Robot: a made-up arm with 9 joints. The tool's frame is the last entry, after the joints.
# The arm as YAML. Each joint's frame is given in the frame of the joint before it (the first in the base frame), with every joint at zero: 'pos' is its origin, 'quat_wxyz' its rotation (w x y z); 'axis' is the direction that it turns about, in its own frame. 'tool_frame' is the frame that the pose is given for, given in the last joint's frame.
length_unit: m
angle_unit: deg
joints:
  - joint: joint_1
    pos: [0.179, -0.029, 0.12]
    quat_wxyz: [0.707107, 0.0, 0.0, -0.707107]
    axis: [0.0, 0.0, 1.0]
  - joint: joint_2
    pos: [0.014, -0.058, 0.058]
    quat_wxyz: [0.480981, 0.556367, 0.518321, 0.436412]
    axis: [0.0, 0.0, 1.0]
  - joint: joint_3
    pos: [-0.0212, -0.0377, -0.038]
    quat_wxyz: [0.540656, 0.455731, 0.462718, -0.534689]
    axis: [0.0, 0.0, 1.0]
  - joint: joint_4
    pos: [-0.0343, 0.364, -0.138]
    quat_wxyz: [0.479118, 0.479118, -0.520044, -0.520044]
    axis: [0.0, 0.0, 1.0]
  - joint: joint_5
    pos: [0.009, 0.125, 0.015]
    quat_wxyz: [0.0, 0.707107, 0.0, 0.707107]
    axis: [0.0, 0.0, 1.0]
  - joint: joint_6
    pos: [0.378, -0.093, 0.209]
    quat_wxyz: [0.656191, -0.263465, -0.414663, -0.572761]
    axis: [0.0, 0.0, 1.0]
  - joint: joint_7
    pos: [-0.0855, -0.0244, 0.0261]
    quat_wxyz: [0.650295, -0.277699, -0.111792, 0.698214]
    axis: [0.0, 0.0, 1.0]
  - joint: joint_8
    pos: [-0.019, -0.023, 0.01]
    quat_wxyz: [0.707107, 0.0, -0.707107, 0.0]
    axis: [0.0, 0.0, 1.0]
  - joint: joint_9
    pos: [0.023, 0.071, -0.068]
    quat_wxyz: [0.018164, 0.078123, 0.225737, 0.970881]
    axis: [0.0, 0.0, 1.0]
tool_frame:
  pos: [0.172, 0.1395, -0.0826]
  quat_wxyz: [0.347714, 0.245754, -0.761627, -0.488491]
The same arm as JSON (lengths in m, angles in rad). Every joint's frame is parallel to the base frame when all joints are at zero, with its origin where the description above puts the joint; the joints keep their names.
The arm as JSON. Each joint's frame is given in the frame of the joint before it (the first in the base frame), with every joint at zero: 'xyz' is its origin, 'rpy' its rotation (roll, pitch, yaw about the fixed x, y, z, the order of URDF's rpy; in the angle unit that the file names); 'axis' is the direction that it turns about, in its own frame. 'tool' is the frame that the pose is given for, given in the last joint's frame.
{
  "units": {
    "length": "m",
    "angle": "rad"
  },
  "joints": [
    {
      "name": "joint_1",
      "type": "revolute",
      "origin": {
        "xyz": [
          0.179,
          -0.029,
          0.12
        ],
        "rpy": [
          0.0,
          0.0,
          0.0
        ]
      },
      "axis": [
        0.0,
        0.0,
        1.0
      ]
    },
    {
      "name": "joint_2",
      "type": "revolute",
      "origin": {
        "xyz": [
          -0.058,
          -0.014,
          0.058
        ],
        "rpy": [
          0.0,
          0.0,
          0.0
        ]
      },
      "axis": [
        -0.082801,
        -0.984217,
        -0.156403
      ]
    },
    {
      "name": "joint_3",
      "type": "revolute",
      "origin": {
        "xyz": [
          -0.018,
          0.0451,
          -0.031
        ],
        "rpy": [
          0.0,
          0.0,
          0.0
        ]
      },
      "axis": [
        0.0,
        0.0,
        -1.0
      ]
    },
    {
      "name": "joint_4",
      "type": "revolute",
      "origin": {
        "xyz": [
          0.36,
          -0.064,
          0.138
        ],
        "rpy": [
          0.0,
          0.0,
          0.0
        ]
      },
      "axis": [
        0.0,
        -1.0,
        0.0
      ]
    },
    {
      "name": "joint_5",
      "type": "revolute",
      "origin": {
        "xyz": [
          -0.009,
          -0.015,
          -0.125
        ],
        "rpy": [
          0.0,
          0.0,
          0.0
        ]
      },
      "axis": [
        -1.0,
        0.0,
        0.0
      ]
    },
    {
      "name": "joint_6",
      "type": "revolute",
      "origin": {
        "xyz": [
          -0.209,
          -0.378,
          -0.093
        ],
        "rpy": [
          0.0,
          0.0,
          0.0
        ]
      },
      "axis": [
        -0.517282,
        0.242392,
        0.820771
      ]
    },
    {
      "name": "joint_7",
      "type": "revolute",
      "origin": {
        "xyz": [
          0.062,
          0.03,
          0.062
        ],
        "rpy": [
          0.0,
          0.0,
          0.0
        ]
      },
      "axis": [
        0.0,
        0.0,
        1.0
      ]
    },
    {
      "name": "joint_8",
      "type": "revolute",
      "origin": {
        "xyz": [
          -0.023,
          0.019,
          0.01
        ],
        "rpy": [
          0.0,
          0.0,
          0.0
        ]
      },
      "axis": [
        0.0,
        1.0,
        0.0
      ]
    },
    {
      "name": "joint_9",
      "type": "revolute",
      "origin": {
        "xyz": [
          0.071,
          -0.068,
          0.023
        ],
        "rpy": [
          0.0,
          0.0,
          0.0
        ]
      },
      "axis": [
        0.43549,
        0.885879,
        0.159896
      ]
    }
  ],
  "tool": {
    "origin": {
      "xyz": [
        -0.149,
        0.013,
        -0.183
      ],
      "rpy": [
        0.2473,
        -0.7416,
        -0.2048
      ]
    }
  }
}

